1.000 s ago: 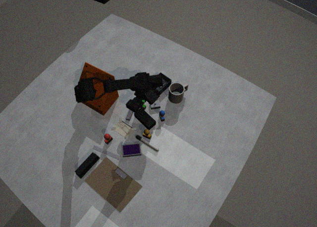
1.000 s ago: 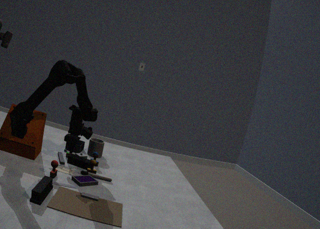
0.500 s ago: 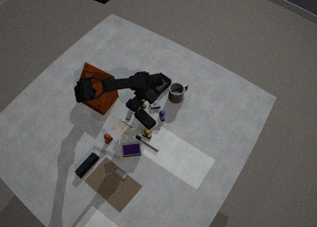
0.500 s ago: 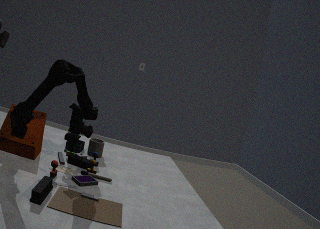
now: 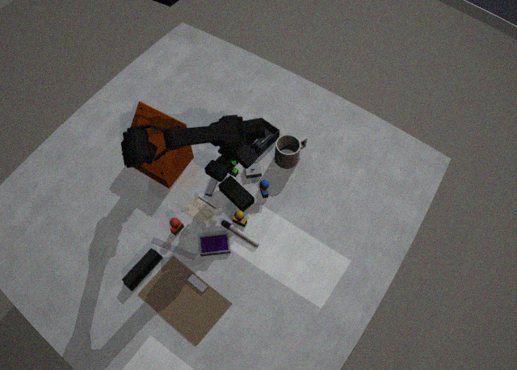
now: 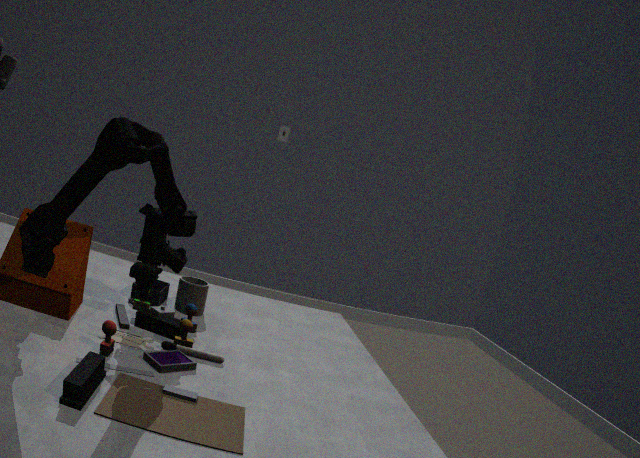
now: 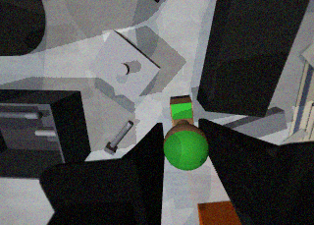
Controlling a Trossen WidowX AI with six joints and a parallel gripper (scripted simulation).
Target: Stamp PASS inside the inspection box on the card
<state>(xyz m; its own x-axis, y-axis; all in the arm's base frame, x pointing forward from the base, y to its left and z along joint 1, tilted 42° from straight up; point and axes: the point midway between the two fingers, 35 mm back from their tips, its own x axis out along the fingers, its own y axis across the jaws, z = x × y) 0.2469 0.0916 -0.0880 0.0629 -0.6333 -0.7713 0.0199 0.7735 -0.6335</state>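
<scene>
The purple ink pad lies 23 cm to the right of my gripper tip, 9 cm ahead of it and 4 cm below it. Also, from my gripper tip: green-knobbed stamp (1 cm below); grey plate (5 cm ahead, 4 cm to the left, 3 cm below); grey bar (5 cm to the right, 4 cm below, 4 cm behind).
</scene>
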